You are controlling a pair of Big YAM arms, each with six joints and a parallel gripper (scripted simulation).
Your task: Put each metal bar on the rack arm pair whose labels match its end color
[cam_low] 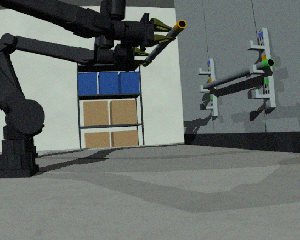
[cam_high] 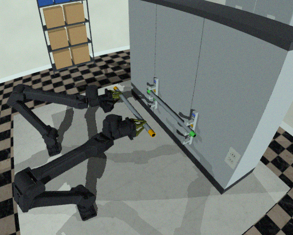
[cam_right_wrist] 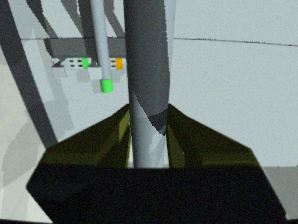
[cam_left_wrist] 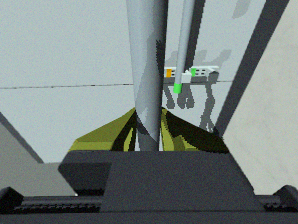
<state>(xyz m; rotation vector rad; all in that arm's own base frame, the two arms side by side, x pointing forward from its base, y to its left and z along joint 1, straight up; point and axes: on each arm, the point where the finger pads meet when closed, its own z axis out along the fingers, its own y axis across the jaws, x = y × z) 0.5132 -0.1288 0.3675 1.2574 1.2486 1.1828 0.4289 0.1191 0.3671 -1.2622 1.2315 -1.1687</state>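
Now: right hand 15 cm to the right of the orange-ended bar and 2 cm short of it. The rest, counted from my right hand: green-ended bar: 27 cm ahead, 11 cm below, 10 cm to the left; grey cabinet wall: 46 cm ahead, 12 cm to the left, 8 cm above; wall outlet: 41 cm to the right, 23 cm ahead, 7 cm below.
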